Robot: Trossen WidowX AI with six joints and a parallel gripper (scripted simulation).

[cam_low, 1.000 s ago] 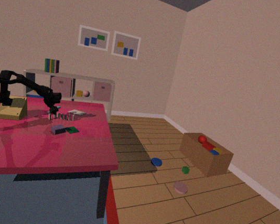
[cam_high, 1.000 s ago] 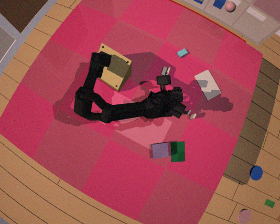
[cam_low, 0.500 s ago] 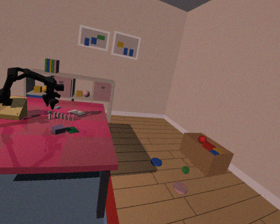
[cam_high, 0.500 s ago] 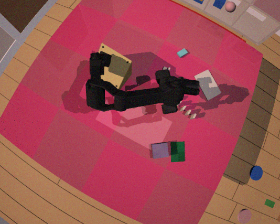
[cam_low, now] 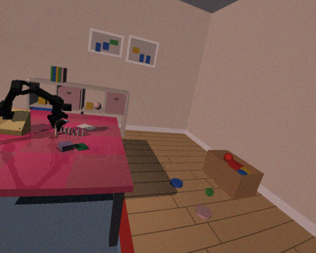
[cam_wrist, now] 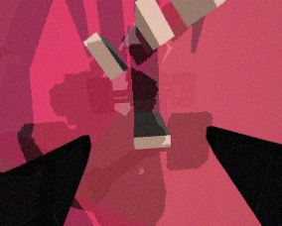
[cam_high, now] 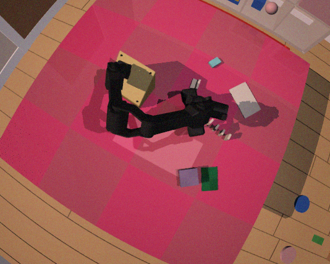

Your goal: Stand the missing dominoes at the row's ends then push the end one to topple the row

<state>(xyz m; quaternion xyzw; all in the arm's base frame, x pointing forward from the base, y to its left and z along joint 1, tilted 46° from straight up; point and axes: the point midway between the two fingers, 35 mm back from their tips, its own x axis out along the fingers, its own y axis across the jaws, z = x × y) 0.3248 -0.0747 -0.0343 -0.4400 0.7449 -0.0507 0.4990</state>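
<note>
Now: the cyan block 32 cm to the left of my gripper tip, 3 cm below it and 1 cm behind it. Also, from my gripper tip: purple block (23 cm to the right, 12 cm ahead, 2 cm below); then green flat piece (21 cm ahead, 19 cm to the right, 4 cm below); then grey sheet (22 cm to the left, 21 cm ahead, 4 cm below).
</note>
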